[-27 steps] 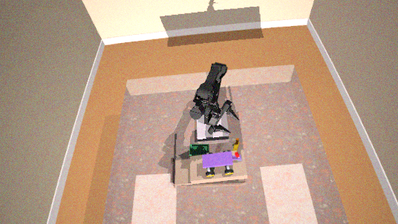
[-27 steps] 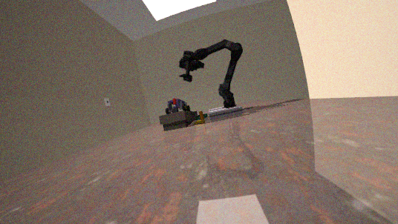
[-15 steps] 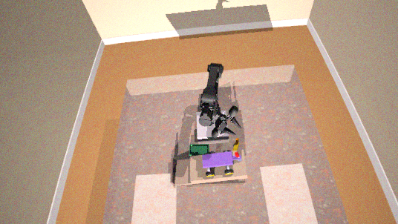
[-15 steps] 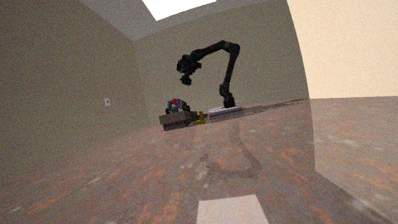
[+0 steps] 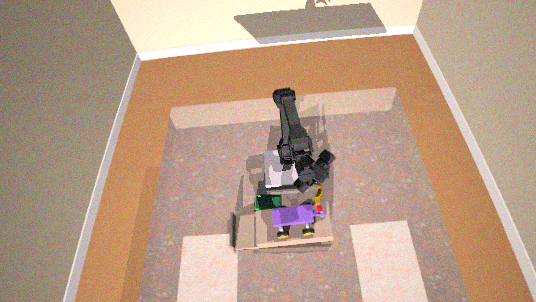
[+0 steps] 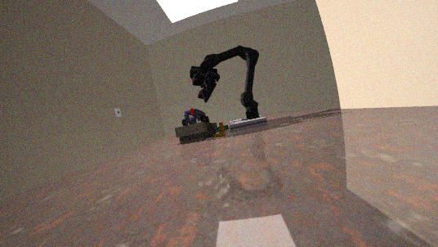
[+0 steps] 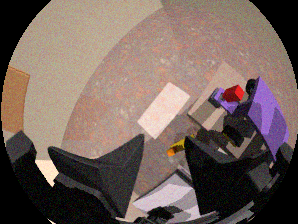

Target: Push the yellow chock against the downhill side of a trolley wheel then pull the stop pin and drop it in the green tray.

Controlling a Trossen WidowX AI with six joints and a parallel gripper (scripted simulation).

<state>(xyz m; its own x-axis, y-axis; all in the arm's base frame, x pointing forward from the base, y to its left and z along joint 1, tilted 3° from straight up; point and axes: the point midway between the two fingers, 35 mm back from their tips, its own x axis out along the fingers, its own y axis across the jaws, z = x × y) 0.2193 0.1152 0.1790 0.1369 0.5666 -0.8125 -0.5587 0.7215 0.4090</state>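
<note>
My gripper tip is now 20 mm past the yellow chock, 20 mm to the left of it and 170 mm above it. Also, from my gripper tip: purple trolley: 120 mm ahead, 130 mm to the right, 80 mm below; ramp: 120 mm ahead, 140 mm to the right, 140 mm below; red-headed stop pin: 100 mm ahead, 30 mm to the right, 60 mm below.
</note>
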